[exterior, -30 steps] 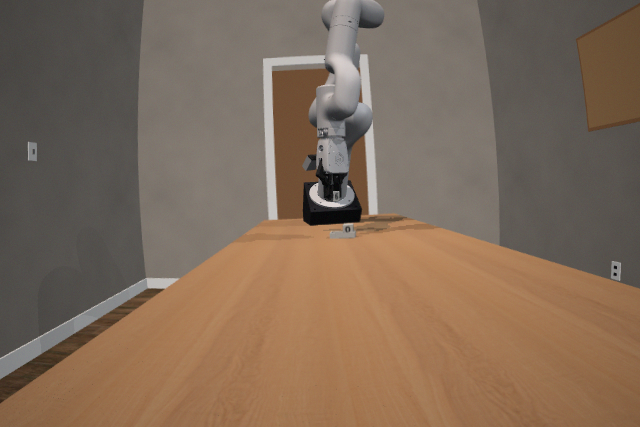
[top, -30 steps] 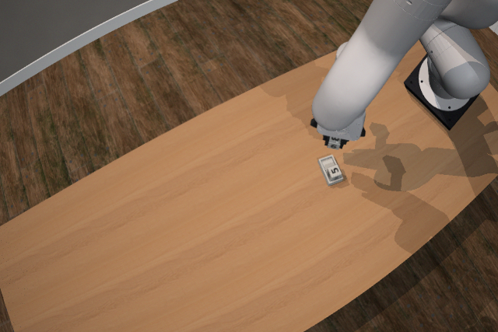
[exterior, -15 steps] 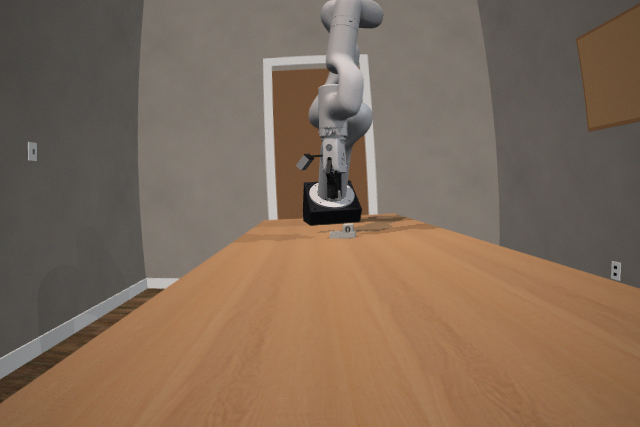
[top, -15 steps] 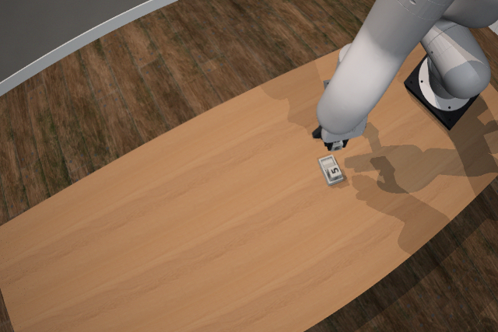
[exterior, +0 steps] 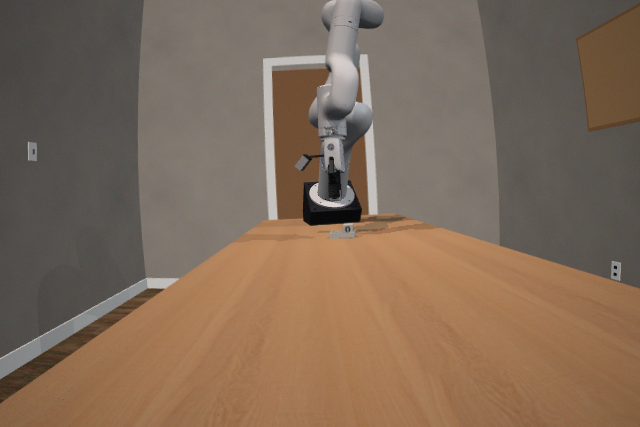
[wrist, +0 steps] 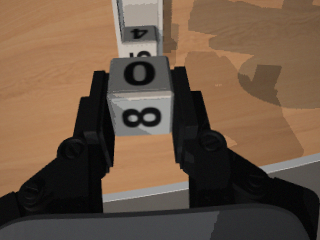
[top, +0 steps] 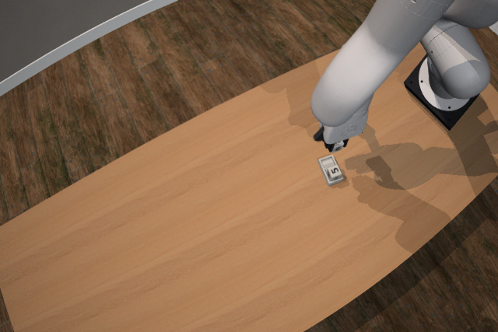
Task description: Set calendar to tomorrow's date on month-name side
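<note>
Right now the white digit cube is 20 mm below my hand. Round my hand: calendar tray: 130 mm below, 20 mm to the left, 10 mm ahead.
</note>
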